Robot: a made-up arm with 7 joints.
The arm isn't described. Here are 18 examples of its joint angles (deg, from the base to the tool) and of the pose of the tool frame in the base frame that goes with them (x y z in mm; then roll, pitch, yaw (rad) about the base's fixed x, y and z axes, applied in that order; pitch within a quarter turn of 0, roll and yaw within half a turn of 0).
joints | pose
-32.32 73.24 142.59 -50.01 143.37 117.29 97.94 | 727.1 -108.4 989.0 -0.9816 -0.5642 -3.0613
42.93 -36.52 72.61 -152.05 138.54 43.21 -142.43 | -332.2 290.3 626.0 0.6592 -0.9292 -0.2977
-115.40 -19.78 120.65 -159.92 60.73 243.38 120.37 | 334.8 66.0 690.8 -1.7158 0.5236 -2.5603
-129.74 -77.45 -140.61 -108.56 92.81 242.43 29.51 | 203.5 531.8 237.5 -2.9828 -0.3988 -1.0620
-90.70 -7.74 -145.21 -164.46 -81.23 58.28 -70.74 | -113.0 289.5 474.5 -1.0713 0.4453 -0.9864
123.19 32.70 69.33 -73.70 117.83 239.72 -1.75 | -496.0 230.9 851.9 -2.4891 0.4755 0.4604
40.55 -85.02 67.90 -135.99 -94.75 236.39 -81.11 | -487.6 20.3 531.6 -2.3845 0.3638 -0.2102
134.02 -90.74 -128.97 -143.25 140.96 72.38 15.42 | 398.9 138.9 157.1 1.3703 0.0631 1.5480
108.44 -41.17 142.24 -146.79 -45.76 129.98 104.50 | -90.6 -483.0 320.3 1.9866 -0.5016 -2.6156
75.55 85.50 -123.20 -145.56 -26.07 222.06 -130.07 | 425.5 249.6 647.5 -1.2506 0.7364 -1.9080
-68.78 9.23 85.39 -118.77 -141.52 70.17 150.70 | 574.3 84.6 784.3 -0.5652 -0.5851 2.8093
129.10 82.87 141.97 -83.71 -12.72 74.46 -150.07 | -606.2 179.2 952.9 1.9810 0.3330 0.7518
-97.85 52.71 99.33 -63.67 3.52 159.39 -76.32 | 284.8 -673.5 985.7 1.0211 -1.1655 1.9782
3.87 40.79 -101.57 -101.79 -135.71 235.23 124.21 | 308.4 -338.9 804.4 2.6863 -0.3811 -0.7518
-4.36 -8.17 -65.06 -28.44 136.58 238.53 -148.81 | -70.9 -199.7 1149.3 -1.1915 -1.1994 2.4877
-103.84 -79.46 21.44 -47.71 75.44 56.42 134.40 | 384.8 680.5 940.4 -2.2546 -0.0183 -2.3678
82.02 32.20 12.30 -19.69 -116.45 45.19 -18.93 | 131.9 627.0 1139.7 1.8562 -0.3446 0.6280
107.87 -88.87 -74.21 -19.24 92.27 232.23 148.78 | 366.6 -664.4 415.9 2.9970 -0.8052 -0.4145
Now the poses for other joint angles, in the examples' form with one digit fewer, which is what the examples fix.
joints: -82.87 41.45 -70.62 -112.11 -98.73 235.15 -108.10
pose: -262 -478 658 -2.952 0.503 1.701
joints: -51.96 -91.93 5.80 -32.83 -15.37 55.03 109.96
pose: -527 701 762 -1.107 0.445 -2.464
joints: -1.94 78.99 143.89 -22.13 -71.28 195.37 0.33
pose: 771 -42 763 -0.979 -0.194 -1.775
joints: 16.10 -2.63 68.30 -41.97 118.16 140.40 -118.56
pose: 84 356 1271 0.607 -0.407 -1.589
